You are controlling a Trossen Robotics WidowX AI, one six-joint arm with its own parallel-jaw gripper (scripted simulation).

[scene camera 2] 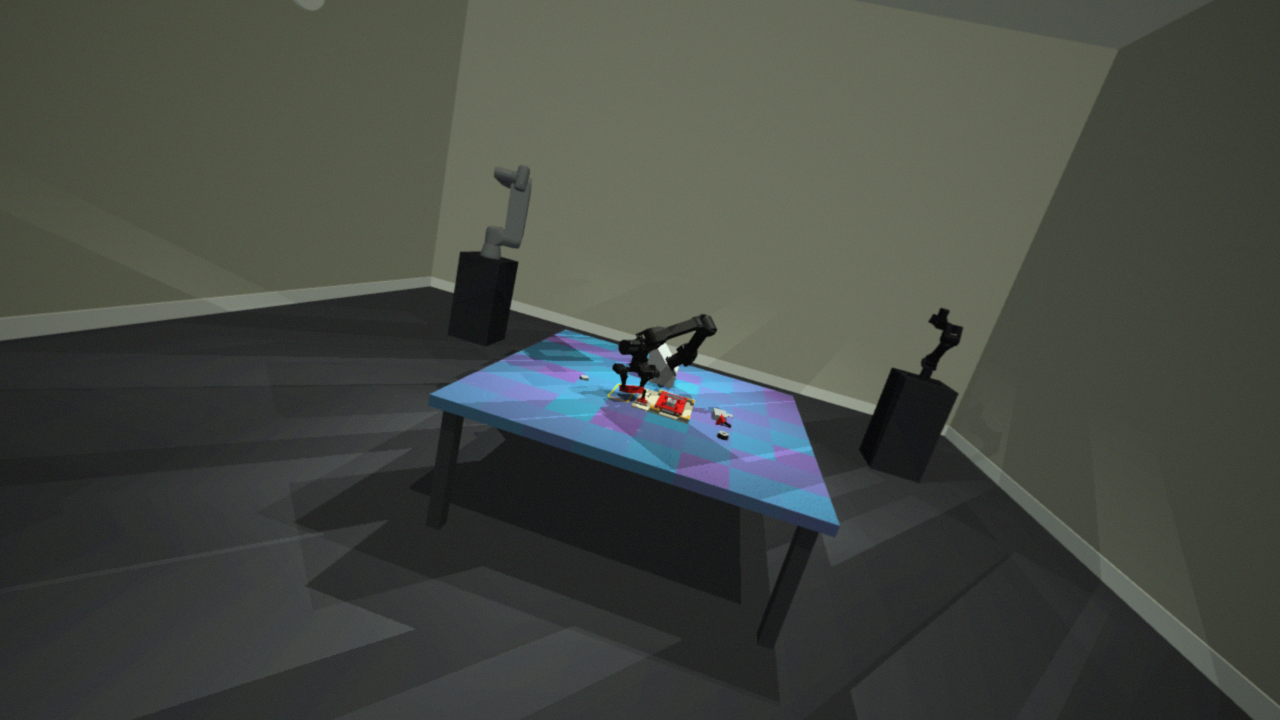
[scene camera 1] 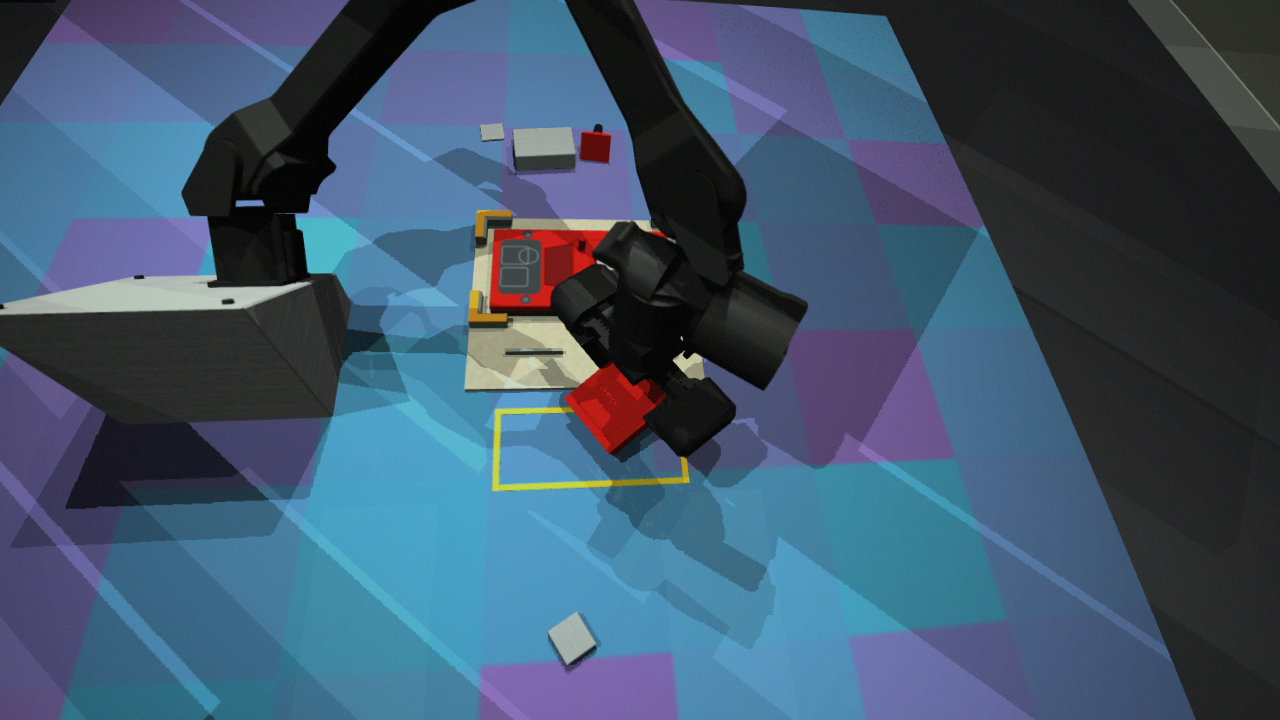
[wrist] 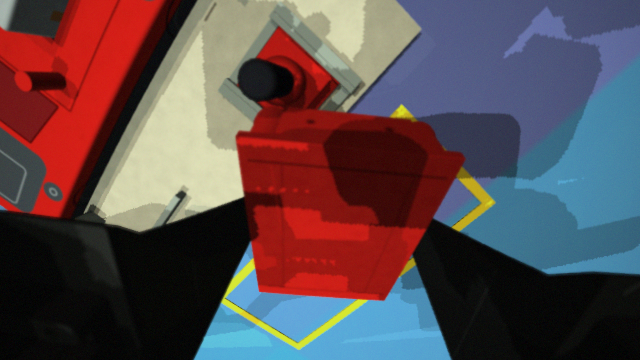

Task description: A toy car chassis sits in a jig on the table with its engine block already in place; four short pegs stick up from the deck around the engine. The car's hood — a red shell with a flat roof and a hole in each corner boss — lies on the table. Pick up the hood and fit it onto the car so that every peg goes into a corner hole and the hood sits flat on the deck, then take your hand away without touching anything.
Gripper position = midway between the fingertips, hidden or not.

Note:
The gripper (scene camera 1: 628, 395) holds a red hood (scene camera 1: 611, 408).
The red hood is seen too in the wrist view (wrist: 337, 202). The gripper shows as well in scene camera 2 (scene camera 2: 631, 390) and in the wrist view (wrist: 334, 212).

